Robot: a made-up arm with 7 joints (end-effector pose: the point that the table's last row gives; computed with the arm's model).
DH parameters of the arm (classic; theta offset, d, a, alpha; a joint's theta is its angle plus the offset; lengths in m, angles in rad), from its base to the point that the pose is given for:
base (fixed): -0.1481 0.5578 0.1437 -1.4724
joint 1: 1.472 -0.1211 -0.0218 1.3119
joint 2: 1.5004 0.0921 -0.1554 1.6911
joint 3: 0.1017 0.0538 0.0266 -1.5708
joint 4: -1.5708 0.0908 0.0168 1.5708
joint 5: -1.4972 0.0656 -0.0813 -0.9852
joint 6: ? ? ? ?
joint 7: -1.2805 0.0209 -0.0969 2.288
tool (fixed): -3.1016 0.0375 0 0
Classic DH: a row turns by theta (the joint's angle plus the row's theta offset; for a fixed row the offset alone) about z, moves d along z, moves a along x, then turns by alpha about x.
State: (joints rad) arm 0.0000 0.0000 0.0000 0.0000 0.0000 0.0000 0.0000
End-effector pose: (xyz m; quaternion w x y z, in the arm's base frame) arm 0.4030 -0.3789 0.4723 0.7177 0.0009 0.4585 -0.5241
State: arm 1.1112 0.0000 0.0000 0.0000 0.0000 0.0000 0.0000
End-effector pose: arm 0.1876 -0.3221 0.2251 0.3988 -0.2395 0.8028 -0.3730
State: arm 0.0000 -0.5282 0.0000 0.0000 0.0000 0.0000 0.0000
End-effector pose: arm 0.3878 -0.4077 0.6214 0.6887 -0.1560 0.2886 -0.6466
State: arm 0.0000 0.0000 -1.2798 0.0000 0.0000 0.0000 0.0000
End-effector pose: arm 0.3663 -0.1467 0.4723 0.8887 -0.2731 0.3683 0.0081
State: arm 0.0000 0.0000 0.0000 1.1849 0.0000 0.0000 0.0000
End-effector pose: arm 0.4030 -0.2567 0.3957 0.5949 0.4015 0.6730 -0.1787
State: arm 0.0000 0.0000 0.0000 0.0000 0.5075 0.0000 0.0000
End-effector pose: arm 0.4098 -0.3789 0.5174 0.8098 0.1324 0.2637 -0.5071
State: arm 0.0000 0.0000 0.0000 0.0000 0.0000 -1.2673 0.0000
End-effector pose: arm 0.4236 -0.3674 0.4661 0.6863 -0.4225 0.5858 -0.0861
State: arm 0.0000 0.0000 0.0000 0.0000 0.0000 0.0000 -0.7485
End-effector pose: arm 0.4030 -0.3268 0.4201 0.6677 0.2632 0.6184 -0.3202
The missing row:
joint 6: 1.5301 -0.0211 0.0342 1.6321
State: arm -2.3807 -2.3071 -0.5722 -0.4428 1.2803 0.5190 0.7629
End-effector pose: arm -0.0385 0.0714 0.5533 0.4318 0.3087 0.6966 0.4827
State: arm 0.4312 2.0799 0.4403 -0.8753 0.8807 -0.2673 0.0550
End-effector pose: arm 0.2644 -0.0007 0.2698 0.5379 0.3482 0.7131 -0.2844
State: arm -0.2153 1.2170 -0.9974 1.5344 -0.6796 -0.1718 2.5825
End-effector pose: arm 0.2977 -0.0849 0.6356 0.9210 0.3010 -0.2447 0.0358
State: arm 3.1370 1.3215 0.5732 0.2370 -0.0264 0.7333 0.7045
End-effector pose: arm -0.0399 -0.1272 0.8216 0.7540 0.6015 -0.2631 0.0215
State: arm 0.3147 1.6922 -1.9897 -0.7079 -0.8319 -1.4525 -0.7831
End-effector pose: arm 0.2753 -0.0549 0.4897 0.7552 -0.4738 0.3335 0.3066
